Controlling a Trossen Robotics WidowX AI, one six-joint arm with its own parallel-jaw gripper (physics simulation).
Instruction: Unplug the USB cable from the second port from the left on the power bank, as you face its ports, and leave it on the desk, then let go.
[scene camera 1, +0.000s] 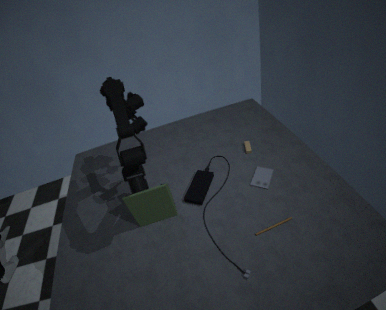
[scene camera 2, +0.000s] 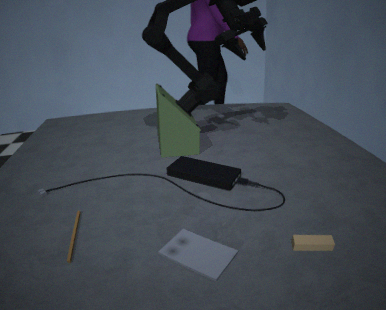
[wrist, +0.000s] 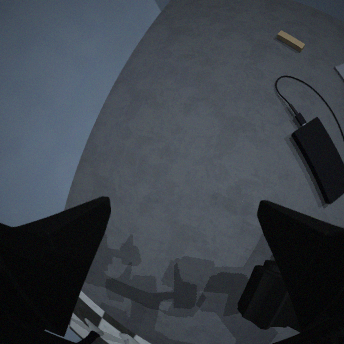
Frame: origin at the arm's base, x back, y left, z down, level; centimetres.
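Seen in the pictures: gripper, fingertip midpoint: (scene camera 2: 255, 54) (wrist: 186, 207); arm's base, link origin: (scene camera 1: 140, 192) (scene camera 2: 182, 108).
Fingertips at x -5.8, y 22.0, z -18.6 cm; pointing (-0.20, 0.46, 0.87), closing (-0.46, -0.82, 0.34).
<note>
Offsets run from my fingertips to a thing's top centre. "spot": to the spot under its first point. Level surfaces: height alone.
The black power bank @[dz +27.9, dx -18.7, dy -18.0 cm] (scene camera 1: 199, 187) (scene camera 2: 203, 172) (wrist: 320, 157) lies flat on the desk @[dz +30.1 cm] (scene camera 1: 125, 270) (scene camera 2: 125, 285) (wrist: 190, 130). A black USB plug @[dz +28.6, dx -24.7, dy -8.2 cm] (scene camera 1: 207, 169) (scene camera 2: 245, 182) (wrist: 299, 118) sits at its port end; the exact port is too small and dark to tell. The thin black cable (scene camera 1: 228, 172) (scene camera 2: 284, 199) (wrist: 287, 76) loops from the plug and runs past the bank to a pale loose end @[spot: dz +29.4, dx -25.6, dy -60.8 cm] (scene camera 1: 246, 273) (scene camera 2: 42, 191). My gripper (scene camera 2: 255, 54) (wrist: 186, 207) is open and empty, high above the desk and well away from the plug.
A green wedge (scene camera 1: 152, 206) (scene camera 2: 177, 132) stands at the arm's base beside the power bank. A tan block @[dz +28.4, dx -48.9, dy -0.3 cm] (scene camera 1: 247, 147) (scene camera 2: 313, 243) (wrist: 291, 41), a pale card @[dz +29.5, dx -47.2, dy -22.2 cm] (scene camera 1: 262, 178) (scene camera 2: 198, 253) and an orange stick @[dz +29.5, dx -41.6, dy -46.9 cm] (scene camera 1: 274, 226) (scene camera 2: 74, 236) lie on the desk. A person (scene camera 2: 205, 22) stands behind it.
</note>
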